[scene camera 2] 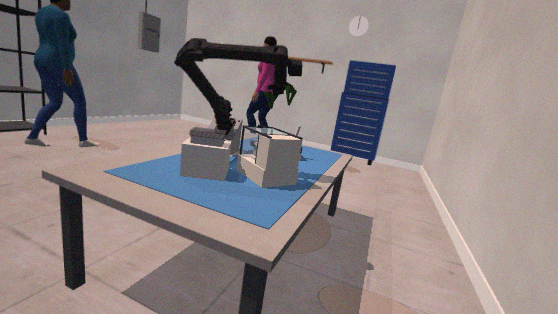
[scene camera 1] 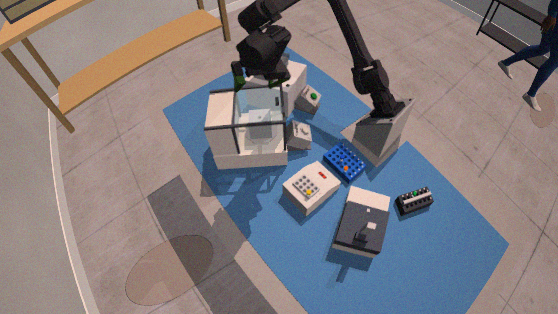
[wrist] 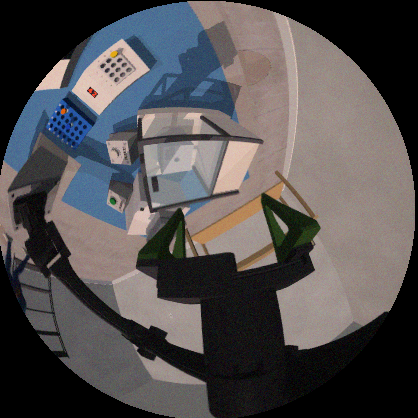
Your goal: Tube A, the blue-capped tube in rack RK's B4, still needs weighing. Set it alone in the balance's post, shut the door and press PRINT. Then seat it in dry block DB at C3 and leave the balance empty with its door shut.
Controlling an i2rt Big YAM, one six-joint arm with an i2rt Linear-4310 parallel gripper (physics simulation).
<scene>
same spot on grey-topped box: (wrist: 138, 220) = (scene camera 1: 292, 75)
</scene>
